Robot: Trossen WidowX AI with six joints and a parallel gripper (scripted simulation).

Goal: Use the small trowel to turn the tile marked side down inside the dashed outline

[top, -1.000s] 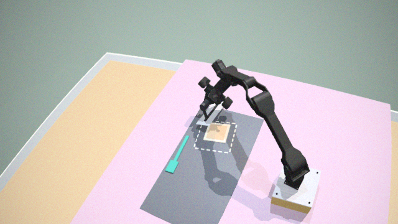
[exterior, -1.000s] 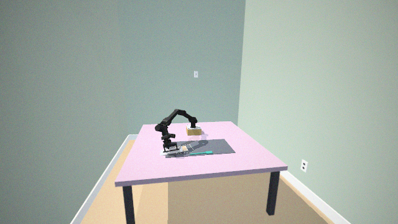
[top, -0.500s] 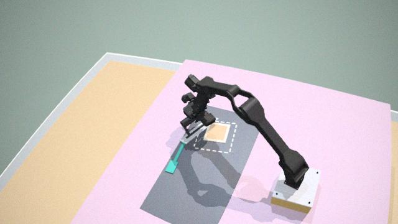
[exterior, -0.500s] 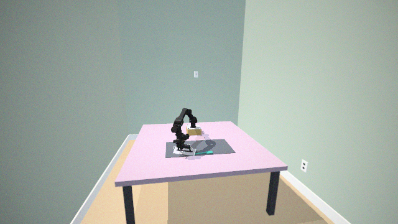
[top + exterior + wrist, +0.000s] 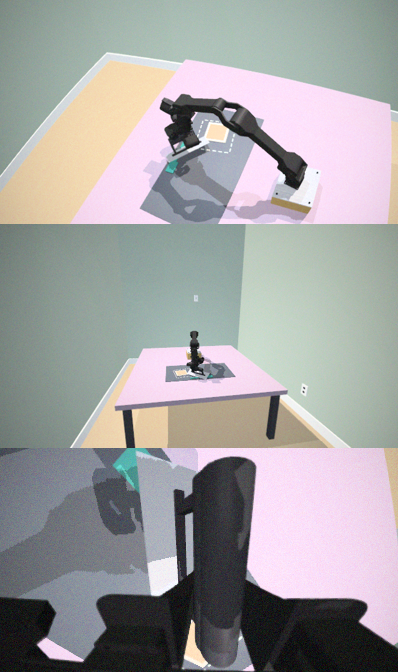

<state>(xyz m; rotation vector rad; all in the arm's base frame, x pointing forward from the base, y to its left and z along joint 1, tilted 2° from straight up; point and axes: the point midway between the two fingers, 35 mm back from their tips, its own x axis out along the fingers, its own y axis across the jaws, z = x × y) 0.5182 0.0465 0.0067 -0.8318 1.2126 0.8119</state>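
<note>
The teal trowel is 80 mm to the left of my gripper tip and 50 mm below it. The rest, counted from my gripper tip: tile: 130 mm to the right, 80 mm behind, 50 mm below; grey mat: 130 mm behind, 70 mm below, 30 mm to the left.
</note>
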